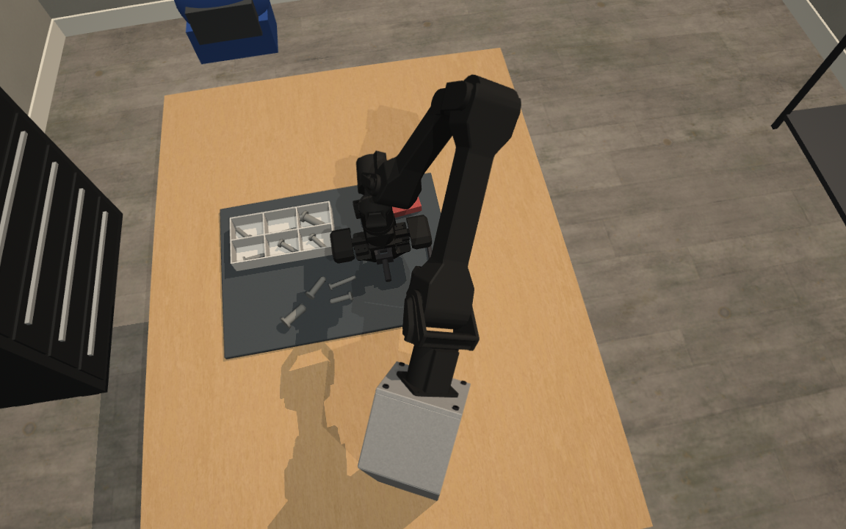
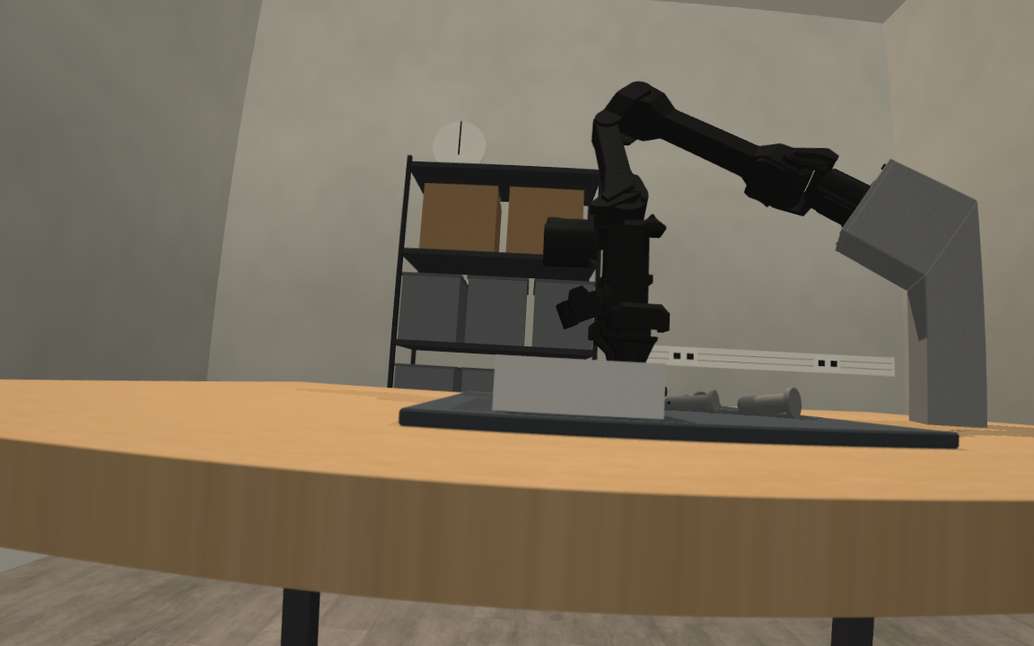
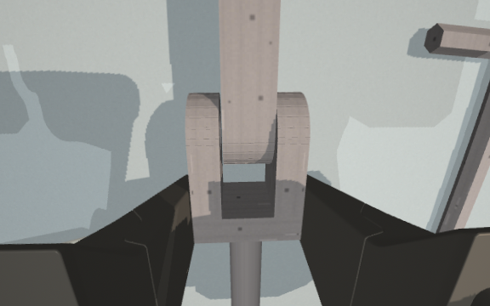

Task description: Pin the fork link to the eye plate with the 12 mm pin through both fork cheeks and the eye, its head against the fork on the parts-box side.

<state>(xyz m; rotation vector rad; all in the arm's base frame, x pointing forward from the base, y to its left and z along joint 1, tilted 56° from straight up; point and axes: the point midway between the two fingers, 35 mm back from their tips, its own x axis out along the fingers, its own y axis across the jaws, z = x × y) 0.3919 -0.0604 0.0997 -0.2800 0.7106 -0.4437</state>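
My hand is 30 mm short of the grey eye plate, 30 mm above it and 20 mm to the left of it. The rest, counted from my hand: long strip (90 mm to the right, 40 mm below, 10 mm behind); then long thin pin (100 mm to the left, 40 mm below); then dark mat (80 mm to the left, 60 mm ahead, 50 mm below).
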